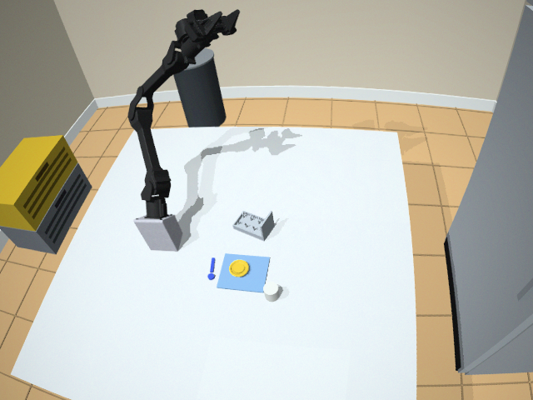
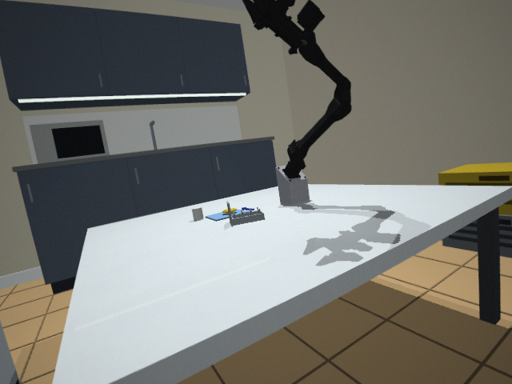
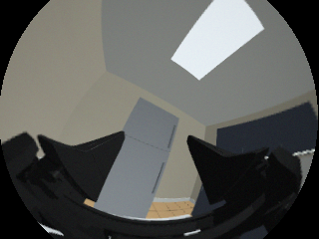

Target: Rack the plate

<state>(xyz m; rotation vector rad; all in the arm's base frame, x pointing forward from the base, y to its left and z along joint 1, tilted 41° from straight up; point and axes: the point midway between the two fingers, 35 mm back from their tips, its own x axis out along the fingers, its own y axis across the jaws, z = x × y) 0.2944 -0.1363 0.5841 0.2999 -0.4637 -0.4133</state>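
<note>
My gripper tip is now 68 cm above the yellow plate, 38 cm to the left of it and 1 cm past it. From my gripper tip the other things lie so: grey dish rack 67 cm below, 20 cm to the right, 1 cm ahead; light blue mat 69 cm below, 38 cm to the right, 1 cm ahead; blue utensil 69 cm below, 39 cm to the right, 10 cm behind.
</note>
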